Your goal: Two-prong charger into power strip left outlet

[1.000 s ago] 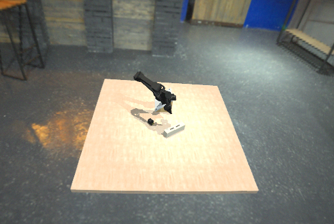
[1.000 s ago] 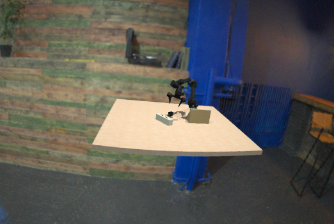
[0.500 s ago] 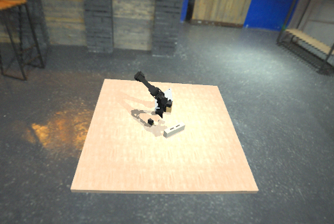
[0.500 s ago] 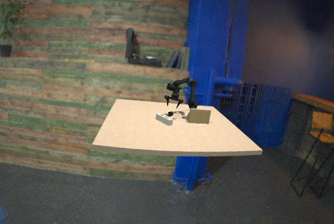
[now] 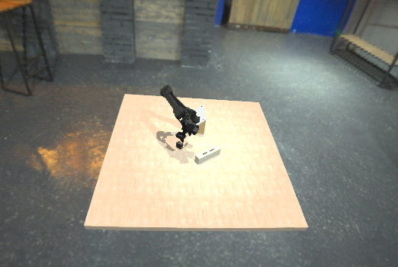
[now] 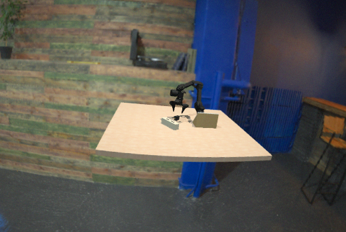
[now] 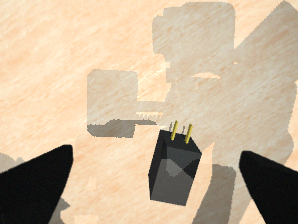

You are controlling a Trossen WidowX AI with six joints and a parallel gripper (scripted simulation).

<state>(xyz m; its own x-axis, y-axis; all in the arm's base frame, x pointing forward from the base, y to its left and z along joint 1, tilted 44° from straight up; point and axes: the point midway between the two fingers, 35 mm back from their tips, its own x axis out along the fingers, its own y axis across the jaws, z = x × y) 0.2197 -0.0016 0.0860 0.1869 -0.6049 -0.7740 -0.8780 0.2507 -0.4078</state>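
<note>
My gripper tip is now 7 cm above the black two-prong charger, 3 cm to the left of it and 1 cm short of it.
</note>
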